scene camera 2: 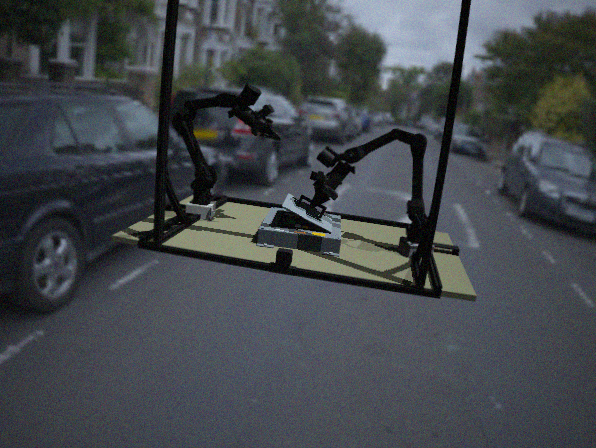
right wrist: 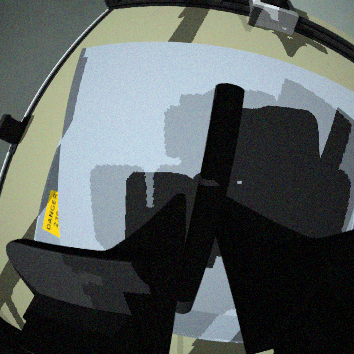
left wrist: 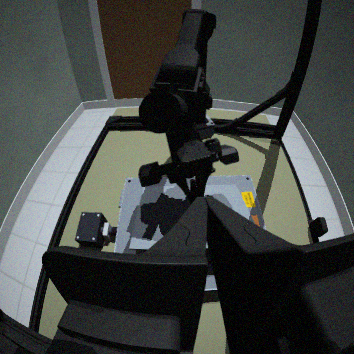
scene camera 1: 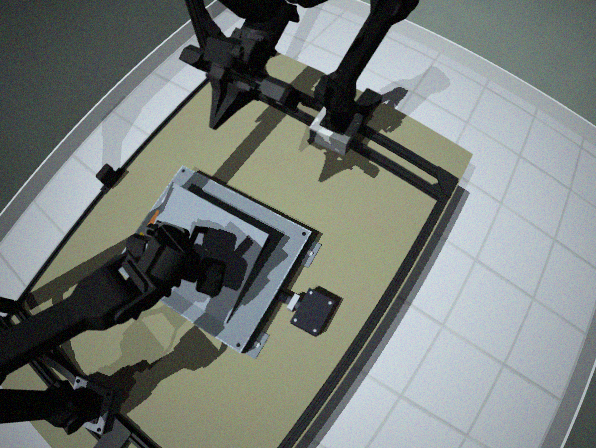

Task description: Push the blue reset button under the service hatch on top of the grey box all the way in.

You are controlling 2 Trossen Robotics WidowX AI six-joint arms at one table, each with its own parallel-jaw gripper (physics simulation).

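Note:
The grey box (scene camera 1: pixel 292 246) (scene camera 2: pixel 280 242) (left wrist: pixel 131 188) sits mid-table. Its hatch (scene camera 1: pixel 205 204) (scene camera 2: pixel 291 203) (right wrist: pixel 120 115) is a pale plate, tilted open over a dark gap. My right gripper (scene camera 2: pixel 316 202) (right wrist: pixel 197 200) is shut on the hatch's black bar handle (right wrist: pixel 226 125). My left gripper (scene camera 1: pixel 215 125) (scene camera 2: pixel 278 137) (left wrist: pixel 203 204) is shut and empty, in the air up and left of the box in scene camera 2, clear of it. The blue reset button does not show in any view; the raised hatch and the grippers hide much of the opening.
A small dark box (scene camera 1: pixel 315 311) (left wrist: pixel 91 229) stands beside the grey box, joined by a short connector. A yellow label (scene camera 2: pixel 318 234) (left wrist: pixel 248 199) (right wrist: pixel 52 215) is on the grey box. A black block (scene camera 1: pixel 107 175) (scene camera 2: pixel 283 258) (left wrist: pixel 318 226) sits on the frame rail. Dark shadows cross the hatch.

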